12 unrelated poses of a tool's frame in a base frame.
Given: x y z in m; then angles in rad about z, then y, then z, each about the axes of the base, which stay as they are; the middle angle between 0 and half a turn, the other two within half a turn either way.
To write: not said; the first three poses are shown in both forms.
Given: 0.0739 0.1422 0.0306 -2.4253 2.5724 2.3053
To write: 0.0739 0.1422 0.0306 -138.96 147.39 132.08
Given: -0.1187 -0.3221 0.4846 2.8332 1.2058 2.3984
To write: -0.1187 -0.3221 0.4846 162.33 69.09 137.42
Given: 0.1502 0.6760 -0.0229 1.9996 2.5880 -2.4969
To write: 0.1502 0.6760 -0.0229 114.57 148.28 -143.06
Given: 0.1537 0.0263 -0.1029 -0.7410 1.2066 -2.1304
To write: 0.1537 0.0263 -0.1029 -42.46 69.13 -122.06
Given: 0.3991 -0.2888 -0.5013 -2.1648 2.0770 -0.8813
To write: 0.3991 -0.2888 -0.5013 -124.03 119.00 -50.49
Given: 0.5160 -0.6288 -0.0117 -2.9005 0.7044 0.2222
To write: 0.5160 -0.6288 -0.0117 -166.19 40.36 12.73
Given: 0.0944 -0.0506 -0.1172 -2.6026 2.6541 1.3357
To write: 0.0944 -0.0506 -0.1172 -149.12 152.07 76.53
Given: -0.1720 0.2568 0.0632 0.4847 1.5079 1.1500
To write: -0.1720 0.2568 0.0632 27.77 86.40 65.89
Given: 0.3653 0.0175 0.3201 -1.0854 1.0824 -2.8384
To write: 0.3653 0.0175 0.3201 -62.19 62.02 -162.63
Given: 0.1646 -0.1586 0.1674 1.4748 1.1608 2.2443
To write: 0.1646 -0.1586 0.1674 84.50 66.51 128.59
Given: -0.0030 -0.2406 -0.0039 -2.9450 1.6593 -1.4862
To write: -0.0030 -0.2406 -0.0039 -168.74 95.07 -85.15
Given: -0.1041 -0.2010 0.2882 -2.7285 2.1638 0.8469
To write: -0.1041 -0.2010 0.2882 -156.33 123.98 48.52
